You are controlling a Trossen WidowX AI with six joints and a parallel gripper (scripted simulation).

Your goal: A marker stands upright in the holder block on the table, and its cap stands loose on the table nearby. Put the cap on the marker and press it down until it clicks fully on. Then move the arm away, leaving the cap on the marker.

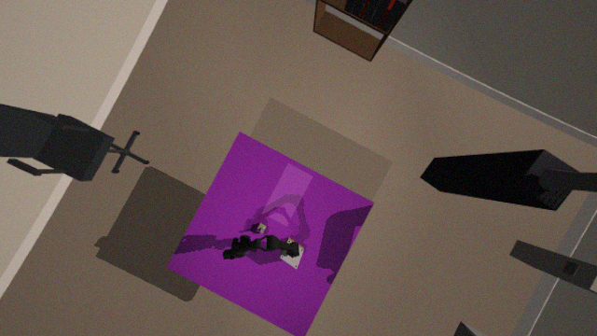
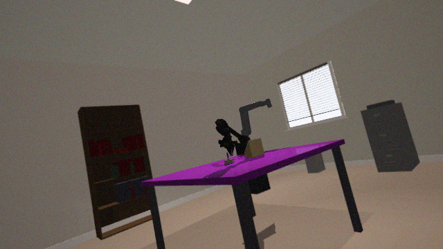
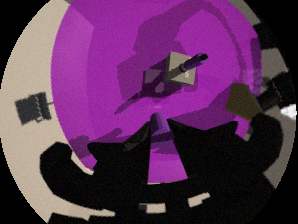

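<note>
My gripper tip is now 11 cm to the left of the holder block, 6 cm above it and 3 cm past it. Round my gripper tip: purple cap (1 cm above).
</note>
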